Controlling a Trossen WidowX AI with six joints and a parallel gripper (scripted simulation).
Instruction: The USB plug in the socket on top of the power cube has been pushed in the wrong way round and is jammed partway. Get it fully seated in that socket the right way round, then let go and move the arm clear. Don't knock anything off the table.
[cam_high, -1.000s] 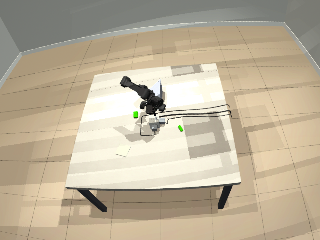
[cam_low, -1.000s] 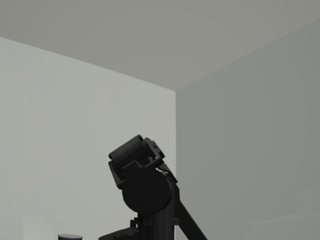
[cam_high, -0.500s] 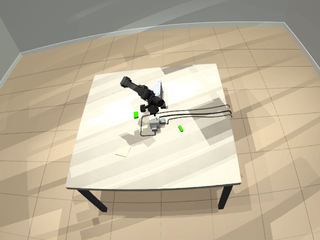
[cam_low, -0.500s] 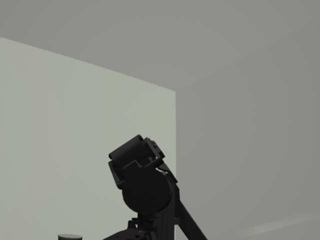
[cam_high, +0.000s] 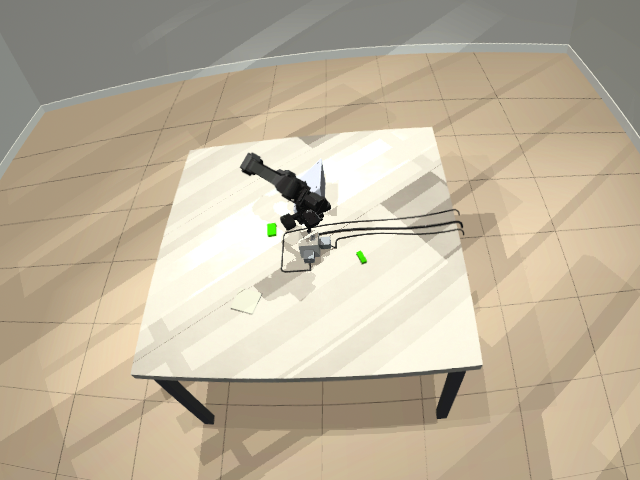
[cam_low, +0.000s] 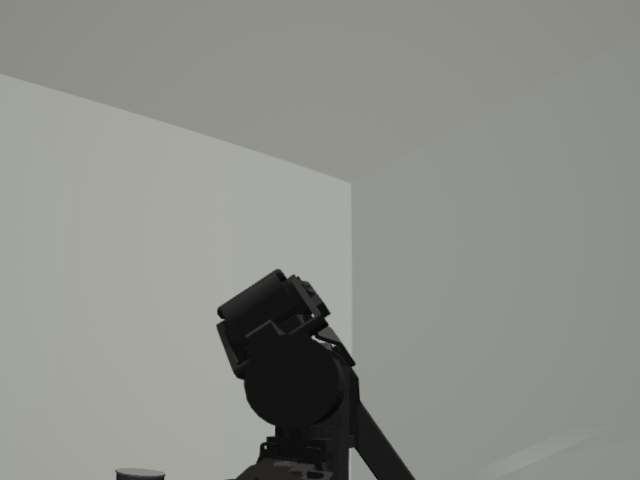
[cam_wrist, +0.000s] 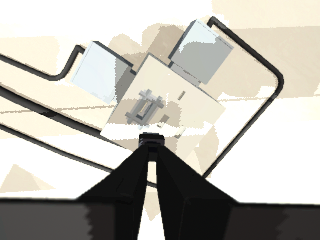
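The dark USB plug is 1 cm below my gripper tip. Round my gripper tip: white card 25 cm ahead, 24 cm to the right, 13 cm below; grey socket frame 1 cm to the left, 7 cm below.
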